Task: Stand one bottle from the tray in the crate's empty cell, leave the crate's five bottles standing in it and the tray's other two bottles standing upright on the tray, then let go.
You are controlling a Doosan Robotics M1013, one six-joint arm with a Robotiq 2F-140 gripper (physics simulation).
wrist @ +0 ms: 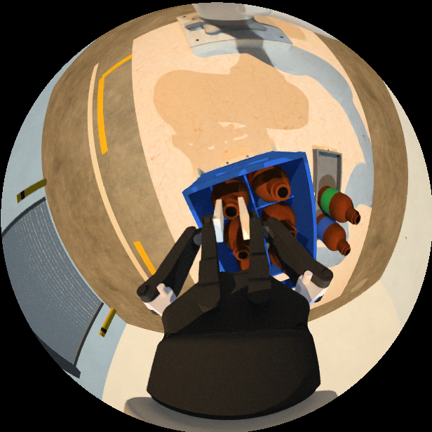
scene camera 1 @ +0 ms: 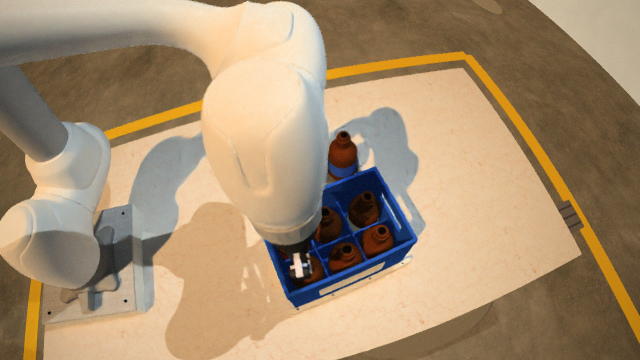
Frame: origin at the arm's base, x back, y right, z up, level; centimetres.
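Where they show: arm's base, origin of its link: (scene camera 1: 88,264).
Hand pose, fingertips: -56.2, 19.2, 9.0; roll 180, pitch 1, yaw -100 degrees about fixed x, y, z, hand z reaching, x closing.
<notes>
Things, the pixels of their top centre, and the offset from my fingertips, as dx, dy, dz. "spot": a spot on its surface instead. Level surfaces: height alone.
- brown bottle, centre of its top: (scene camera 1: 303,263) -0.2, +0.1, +1.0
- blue crate, a spot on its surface: (scene camera 1: 401,251) spot: -19.5, +4.3, -1.6
- blue-banded bottle, centre of its top: (scene camera 1: 343,135) -18.8, -25.6, +0.6
- pale mat, height of its surface: dz -15.4
My gripper (scene camera 1: 300,267) (wrist: 230,207) is shut on the neck of a brown bottle (scene camera 1: 315,271) (wrist: 229,192). This bottle is upright and down inside a corner cell of the blue crate (scene camera 1: 401,251) (wrist: 308,200). Other brown bottles (scene camera 1: 365,210) (scene camera 1: 378,241) (scene camera 1: 345,256) (wrist: 271,183) (wrist: 239,235) stand in the crate's other cells, partly hidden by my arm and fingers. A green-banded bottle (wrist: 337,205) and a blue-banded bottle (scene camera 1: 343,156) (wrist: 331,233) stand upright at the grey tray (wrist: 327,150). The arm hides the tray in the scene view.
The crate's walls and dividers stand close around my fingers. The robot's base plate (scene camera 1: 120,260) (wrist: 240,37) is to the left in the scene view. A yellow line (scene camera 1: 520,135) (wrist: 102,120) runs on the floor around the pale mat (scene camera 1: 480,200) (wrist: 150,125).
</notes>
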